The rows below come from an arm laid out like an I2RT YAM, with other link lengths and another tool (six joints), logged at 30 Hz.
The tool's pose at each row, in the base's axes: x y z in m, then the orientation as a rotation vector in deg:
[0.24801 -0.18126 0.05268 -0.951 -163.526 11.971]
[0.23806 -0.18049 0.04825 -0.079 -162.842 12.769]
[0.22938 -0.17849 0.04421 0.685 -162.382 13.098]
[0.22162 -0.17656 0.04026 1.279 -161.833 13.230]
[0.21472 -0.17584 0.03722 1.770 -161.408 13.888]
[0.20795 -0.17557 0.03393 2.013 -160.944 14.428]
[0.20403 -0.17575 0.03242 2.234 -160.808 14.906]
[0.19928 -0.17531 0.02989 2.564 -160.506 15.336]
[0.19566 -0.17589 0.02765 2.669 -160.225 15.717]
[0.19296 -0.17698 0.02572 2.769 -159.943 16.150]
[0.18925 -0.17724 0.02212 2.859 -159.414 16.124]
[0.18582 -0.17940 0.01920 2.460 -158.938 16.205]
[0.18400 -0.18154 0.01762 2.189 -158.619 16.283]
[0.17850 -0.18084 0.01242 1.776 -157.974 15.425]
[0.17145 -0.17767 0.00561 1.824 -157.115 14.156]
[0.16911 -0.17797 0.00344 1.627 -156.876 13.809]
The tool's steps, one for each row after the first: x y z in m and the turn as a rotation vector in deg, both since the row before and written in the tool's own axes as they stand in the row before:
[0.00837 0.00149 0.00685 0.669 0.582 -0.559]
[0.00721 0.00278 0.00600 0.328 0.392 -0.521]
[0.00629 0.00277 0.00569 0.181 0.500 -0.435]
[0.00566 0.00146 0.00482 0.527 0.345 -0.296]
[0.00542 0.00113 0.00511 0.422 0.406 -0.143]
[0.00324 0.00028 0.00266 0.361 0.085 -0.107]
[0.00370 0.00114 0.00376 0.350 0.243 -0.203]
[0.00270 0.00005 0.00334 0.290 0.242 -0.052]
[0.00192 -0.00054 0.00287 0.326 0.239 -0.042]
[0.00231 0.00067 0.00458 0.022 0.518 -0.118]
[0.00224 -0.00133 0.00426 0.034 0.499 0.238]
[0.00115 -0.00168 0.00250 0.039 0.333 0.166]
[0.00333 0.00203 0.00653 -0.611 0.739 0.107]
[0.00414 0.00476 0.00815 -0.829 0.941 -0.289]
[0.00134 0.00020 0.00291 -0.257 0.275 0.067]

